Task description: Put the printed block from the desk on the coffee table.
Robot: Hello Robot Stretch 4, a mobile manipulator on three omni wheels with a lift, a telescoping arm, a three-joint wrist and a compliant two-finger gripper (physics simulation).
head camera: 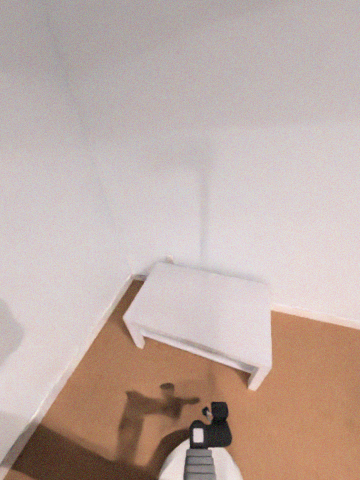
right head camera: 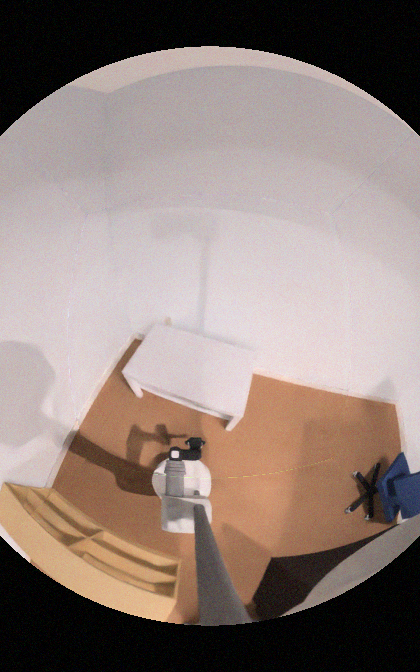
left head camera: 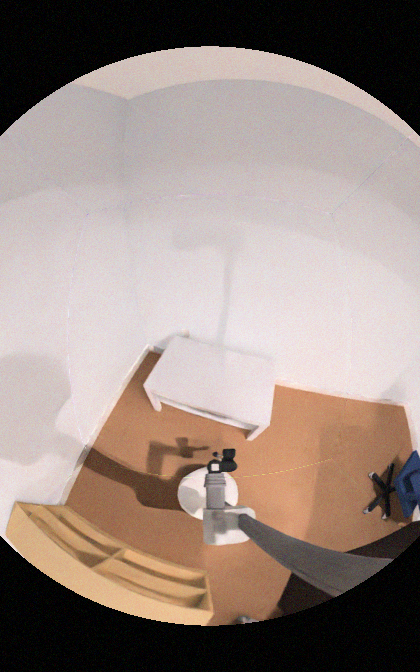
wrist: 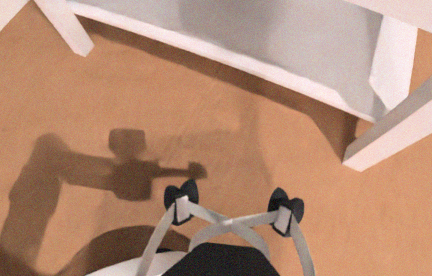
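Note:
The white coffee table stands in the room corner in front of the robot. No block shows on its top. In the wrist view its lower shelf and front legs show from above. My gripper is open, with a wide gap between its two dark fingertips and no object between them. It points down over the floor, short of the table's front edge. In the head views the wrist mostly hides the fingers. The printed block does not show in these views, and I cannot make out the desk for certain.
A wooden shelf unit is at lower left. A blue chair is at right. A dark-sided piece of furniture with a pale top stands at lower right. Walls run behind and left of the table.

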